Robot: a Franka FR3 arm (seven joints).
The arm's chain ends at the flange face. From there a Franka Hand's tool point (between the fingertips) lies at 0.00 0.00 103.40 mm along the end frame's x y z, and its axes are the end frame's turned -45 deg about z.
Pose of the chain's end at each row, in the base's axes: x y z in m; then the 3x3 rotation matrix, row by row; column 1 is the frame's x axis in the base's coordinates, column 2 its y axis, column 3 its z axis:
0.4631, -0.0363, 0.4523; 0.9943, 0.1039, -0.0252; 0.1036, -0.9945, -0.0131; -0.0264, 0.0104, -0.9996
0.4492, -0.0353, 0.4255; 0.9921, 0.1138, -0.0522; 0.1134, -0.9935, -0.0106; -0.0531, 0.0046, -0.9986
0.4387, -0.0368, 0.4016; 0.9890, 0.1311, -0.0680; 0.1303, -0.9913, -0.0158; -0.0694, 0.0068, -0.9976
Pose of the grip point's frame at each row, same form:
0.4605, -0.0377, 0.3489; 0.6296, 0.7765, -0.0252; 0.7765, -0.6300, -0.0131; -0.0260, -0.0113, -0.9996
0.4438, -0.0364, 0.3222; 0.6211, 0.7820, -0.0522; 0.7827, -0.6223, -0.0106; -0.0408, -0.0343, -0.9986
0.4317, -0.0384, 0.2984; 0.6066, 0.7920, -0.0680; 0.7931, -0.6088, -0.0158; -0.0539, -0.0443, -0.9976

